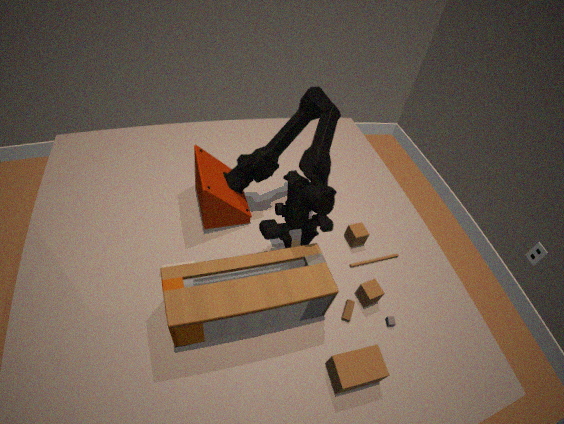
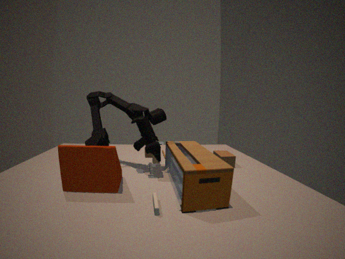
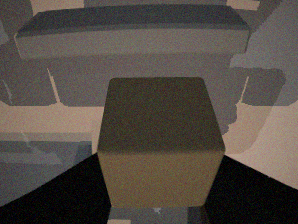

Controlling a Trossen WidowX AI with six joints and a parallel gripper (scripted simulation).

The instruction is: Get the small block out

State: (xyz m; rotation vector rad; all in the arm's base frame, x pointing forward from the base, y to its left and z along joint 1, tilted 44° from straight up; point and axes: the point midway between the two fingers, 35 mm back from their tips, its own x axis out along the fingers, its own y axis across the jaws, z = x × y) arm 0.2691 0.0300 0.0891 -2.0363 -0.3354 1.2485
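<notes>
Right now the tan cube is 20 mm behind my gripper tip and 10 mm above it. Round my gripper tip: thin stick 240 mm to the left, 80 mm ahead, 40 mm below; then grey cube 270 mm ahead, 170 mm to the left, 40 mm below; then tan block 340 mm ahead, 20 mm below.
</notes>
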